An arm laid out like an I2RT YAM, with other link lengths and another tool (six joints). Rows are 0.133 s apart.
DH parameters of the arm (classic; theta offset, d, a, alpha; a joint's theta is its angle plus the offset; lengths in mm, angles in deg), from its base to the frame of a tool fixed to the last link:
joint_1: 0 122.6 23.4 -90
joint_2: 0 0 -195.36 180
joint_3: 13.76 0 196.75 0
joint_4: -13.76 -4.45 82.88 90
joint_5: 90 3.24 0 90
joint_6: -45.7 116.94 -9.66 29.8
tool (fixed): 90 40.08 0 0
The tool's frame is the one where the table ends.
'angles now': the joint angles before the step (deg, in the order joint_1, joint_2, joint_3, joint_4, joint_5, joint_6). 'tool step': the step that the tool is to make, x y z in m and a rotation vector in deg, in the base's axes. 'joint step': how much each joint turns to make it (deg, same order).
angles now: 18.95 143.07 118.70 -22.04 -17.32 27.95
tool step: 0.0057 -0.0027 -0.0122 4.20 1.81 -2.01
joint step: -1.01 2.18 -1.18 4.28 -2.58 4.10
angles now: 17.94 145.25 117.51 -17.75 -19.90 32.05
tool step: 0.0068 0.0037 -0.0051 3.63 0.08 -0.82
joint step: -0.27 2.43 0.51 4.05 -2.04 3.07
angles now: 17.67 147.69 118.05 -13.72 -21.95 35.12
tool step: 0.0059 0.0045 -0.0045 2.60 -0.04 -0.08
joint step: -0.09 2.80 2.01 2.37 -1.68 1.96
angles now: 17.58 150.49 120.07 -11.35 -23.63 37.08
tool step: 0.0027 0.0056 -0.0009 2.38 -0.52 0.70
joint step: 0.06 1.69 0.83 2.61 -1.87 1.29
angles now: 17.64 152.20 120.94 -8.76 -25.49 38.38
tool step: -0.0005 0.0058 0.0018 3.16 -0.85 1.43
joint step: -0.05 0.63 -1.27 4.29 -2.88 1.37
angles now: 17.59 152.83 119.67 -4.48 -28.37 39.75
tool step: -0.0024 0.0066 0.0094 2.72 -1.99 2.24
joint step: 0.07 -0.58 -1.81 4.14 -2.92 0.38
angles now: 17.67 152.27 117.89 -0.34 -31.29 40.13
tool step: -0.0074 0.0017 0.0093 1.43 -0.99 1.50
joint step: -0.01 -2.80 -4.38 2.98 -1.84 0.05
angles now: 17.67 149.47 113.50 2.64 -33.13 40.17
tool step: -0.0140 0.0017 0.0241 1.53 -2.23 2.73
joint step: 0.00 -6.03 -6.59 2.59 -2.73 -0.97
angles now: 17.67 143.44 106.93 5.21 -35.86 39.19
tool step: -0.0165 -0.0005 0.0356 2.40 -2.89 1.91
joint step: -0.01 -8.16 -7.88 3.42 -2.36 0.36
